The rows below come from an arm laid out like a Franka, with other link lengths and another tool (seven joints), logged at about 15 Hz.
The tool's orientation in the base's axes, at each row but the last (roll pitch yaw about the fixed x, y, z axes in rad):
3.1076, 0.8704, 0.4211
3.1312, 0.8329, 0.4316
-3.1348, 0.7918, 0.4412
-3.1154, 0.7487, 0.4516
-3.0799, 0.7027, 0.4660
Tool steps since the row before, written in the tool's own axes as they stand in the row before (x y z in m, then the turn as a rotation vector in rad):
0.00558, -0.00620, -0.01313, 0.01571, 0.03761, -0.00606
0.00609, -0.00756, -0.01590, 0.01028, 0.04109, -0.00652
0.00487, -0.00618, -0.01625, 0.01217, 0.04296, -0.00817
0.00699, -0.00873, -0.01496, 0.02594, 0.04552, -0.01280
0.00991, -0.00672, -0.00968, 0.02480, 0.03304, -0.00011
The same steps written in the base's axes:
0.00958, 0.01157, 0.00406, 0.02964, -0.02769, -0.00728
0.01112, 0.01363, 0.00614, 0.02811, -0.03222, -0.00293
0.01099, 0.01190, 0.00798, 0.03117, -0.03285, -0.00313
0.01027, 0.01424, 0.00637, 0.04421, -0.02950, -0.00916
0.00983, 0.01178, 0.00128, 0.03061, -0.02152, -0.01750

